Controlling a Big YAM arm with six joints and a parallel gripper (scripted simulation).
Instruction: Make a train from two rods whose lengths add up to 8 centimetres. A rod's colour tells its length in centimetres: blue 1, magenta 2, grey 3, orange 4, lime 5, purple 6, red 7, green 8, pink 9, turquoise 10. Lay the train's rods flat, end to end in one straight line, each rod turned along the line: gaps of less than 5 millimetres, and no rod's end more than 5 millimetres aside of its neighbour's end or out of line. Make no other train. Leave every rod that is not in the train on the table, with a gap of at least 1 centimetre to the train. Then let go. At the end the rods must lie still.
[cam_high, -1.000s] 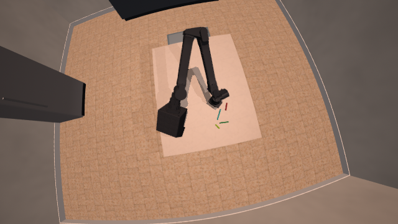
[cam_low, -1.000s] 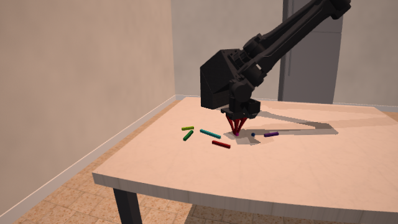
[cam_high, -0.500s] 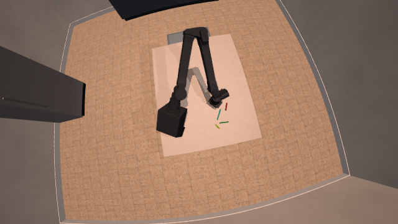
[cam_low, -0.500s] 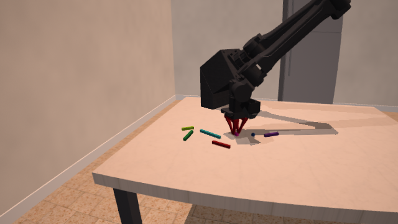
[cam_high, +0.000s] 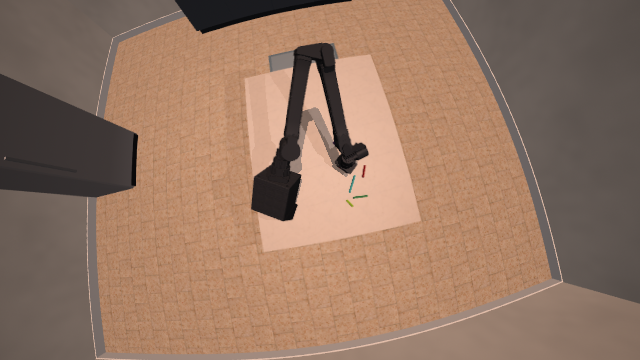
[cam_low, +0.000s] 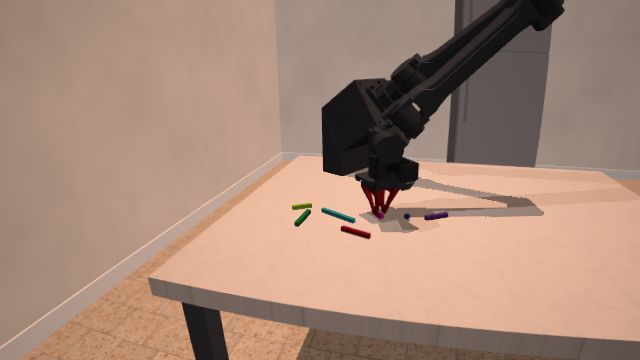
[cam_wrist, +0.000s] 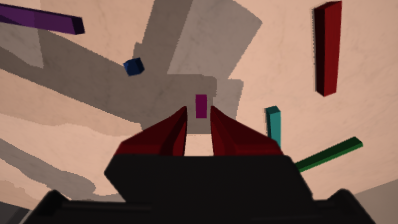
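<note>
The magenta rod is 1 cm below my hand. The rest, counted from my hand: red rod 11 cm ahead, 1 cm below; then turquoise rod 5 cm ahead, 8 cm to the right, 1 cm below; then blue rod 2 cm behind, 6 cm to the left, 1 cm below.
</note>
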